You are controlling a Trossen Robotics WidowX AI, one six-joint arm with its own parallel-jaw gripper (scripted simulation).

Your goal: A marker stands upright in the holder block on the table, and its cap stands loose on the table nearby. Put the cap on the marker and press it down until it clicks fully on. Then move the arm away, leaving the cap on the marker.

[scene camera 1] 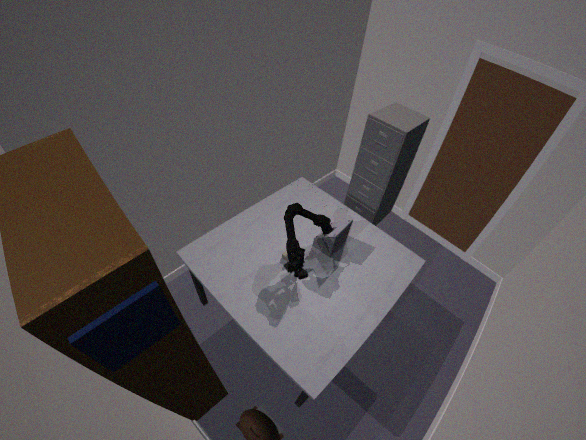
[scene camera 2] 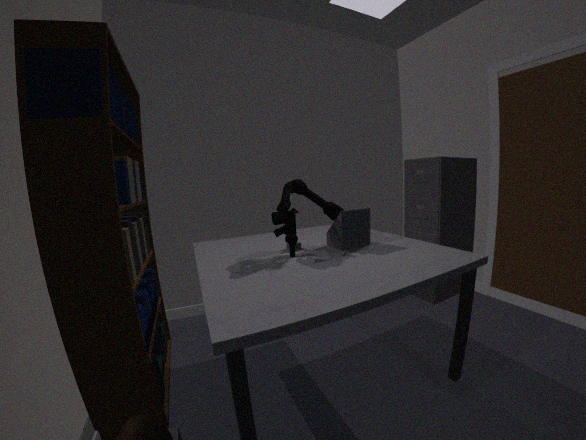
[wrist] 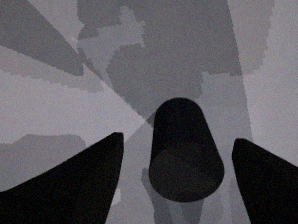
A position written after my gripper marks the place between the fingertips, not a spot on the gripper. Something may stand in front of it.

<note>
In view: my gripper (wrist: 178, 144) and a dark cap (wrist: 185, 166).
</note>
